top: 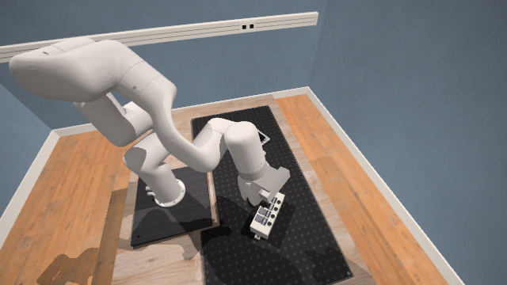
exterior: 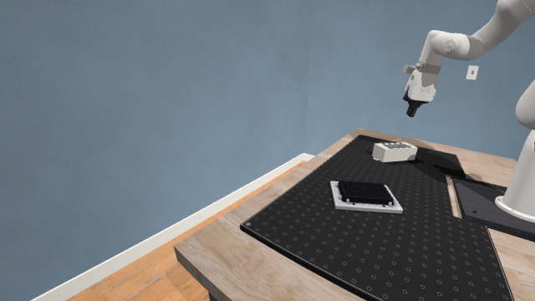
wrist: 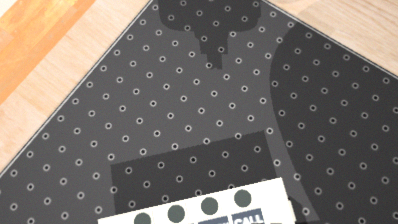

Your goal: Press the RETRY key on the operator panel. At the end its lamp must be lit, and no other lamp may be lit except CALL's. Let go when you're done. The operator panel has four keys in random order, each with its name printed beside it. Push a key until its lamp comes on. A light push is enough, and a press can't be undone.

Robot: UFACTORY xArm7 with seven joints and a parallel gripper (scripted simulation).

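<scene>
The white operator panel lies 10 mm ahead of my hand, 40 mm to the left of it and 150 mm below it.
</scene>
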